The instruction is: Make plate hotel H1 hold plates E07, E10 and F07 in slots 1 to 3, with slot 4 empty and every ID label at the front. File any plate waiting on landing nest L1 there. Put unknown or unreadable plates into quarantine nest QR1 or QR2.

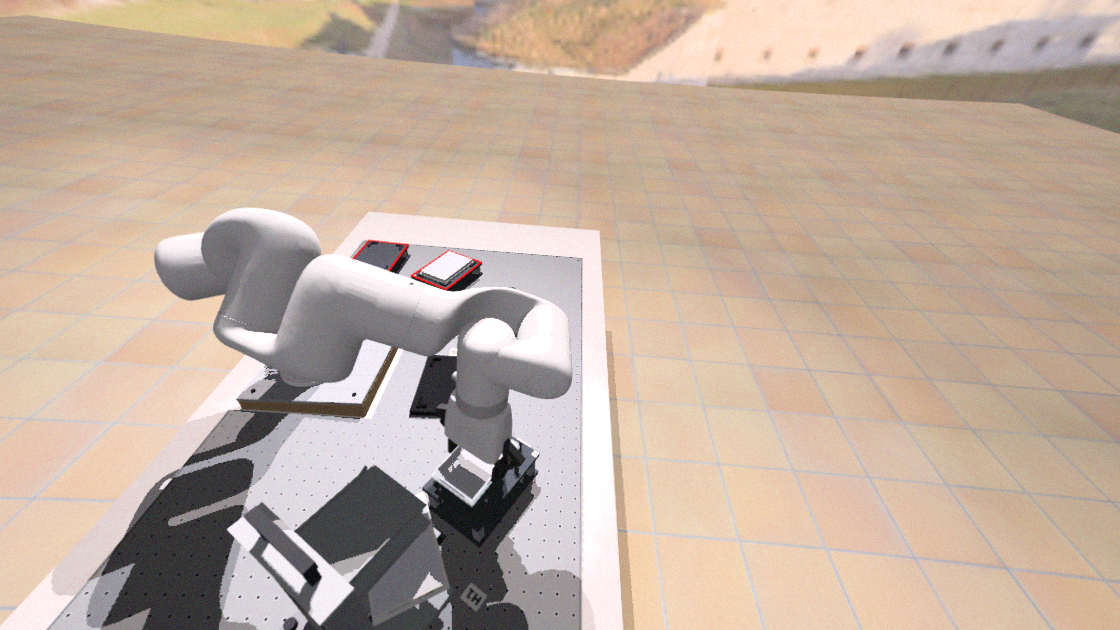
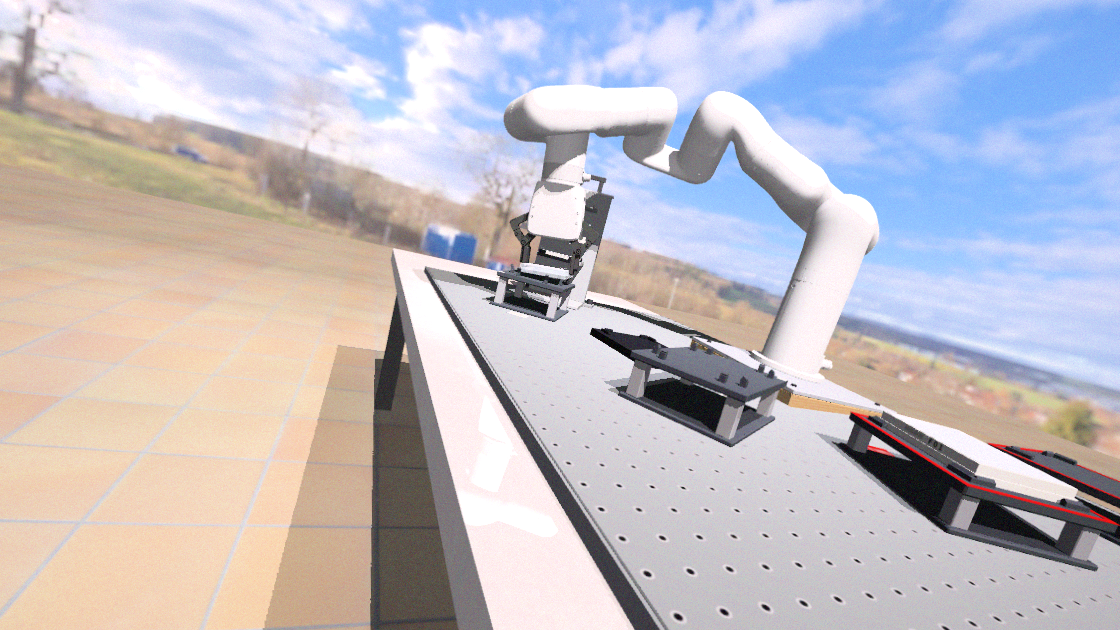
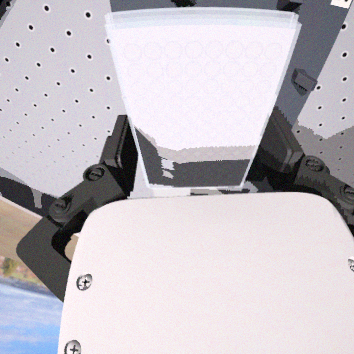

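Where they show: gripper, between the fingertips: (image 1: 476, 461) (image 2: 547, 270) (image 3: 197, 128); arm's base, origin of its link: (image 2: 785, 368).
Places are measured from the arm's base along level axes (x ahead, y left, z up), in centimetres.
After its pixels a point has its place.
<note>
My gripper (image 1: 479, 463) {z 5.8, x 38.4, y -25.9 cm} (image 2: 550, 254) {z 5.8, x 38.4, y -25.9 cm} (image 3: 197, 128) {z 5.8, x 38.4, y -25.9 cm} is shut on a clear-rimmed white plate (image 1: 463, 479) {z 6.5, x 36.9, y -29.6 cm} (image 2: 545, 271) {z 6.0, x 41.3, y -20.0 cm} (image 3: 200, 90) {z 6.6, x 40.1, y -23.2 cm}. The plate is level, at or just above the top of a dark raised nest (image 1: 479, 523) {z 4.1, x 40.1, y -35.3 cm} (image 2: 526, 307) {z -1.4, x 41.8, y -23.4 cm}; contact is unclear. No ID is readable on it. Plate hotel H1 (image 1: 356, 509) {z 20.5, x 27.5, y -41.7 cm} (image 2: 602, 215) {z 20.1, x 20.4, y -44.0 cm} stands beside this nest; its slots cannot be read. A tag with H1 (image 1: 473, 597) {z -1.9, x 40.1, y -43.2 cm} lies by it. A white plate (image 1: 448, 266) {z 3.5, x 21.9, y 36.1 cm} (image 2: 986, 458) {z 3.5, x 24.4, y 39.7 cm} with a label starting F0 rests on a red-edged nest (image 2: 959, 509) {z 0.0, x 29.8, y 41.3 cm}.
A second red-edged nest (image 1: 382, 254) {z 2.1, x 1.8, y 42.6 cm} (image 2: 1073, 470) {z 2.1, x 0.3, y 38.7 cm} has no plate visible. Another dark raised nest (image 1: 432, 387) (image 2: 704, 368) stands between the gripper and the red-edged nests, with no plate visible on it. The arm base sits on a wood-edged block (image 1: 313, 405) {z -0.5, x 3.8, y -10.2 cm} (image 2: 830, 401) {z -0.8, x 6.7, y 14.2 cm}.
</note>
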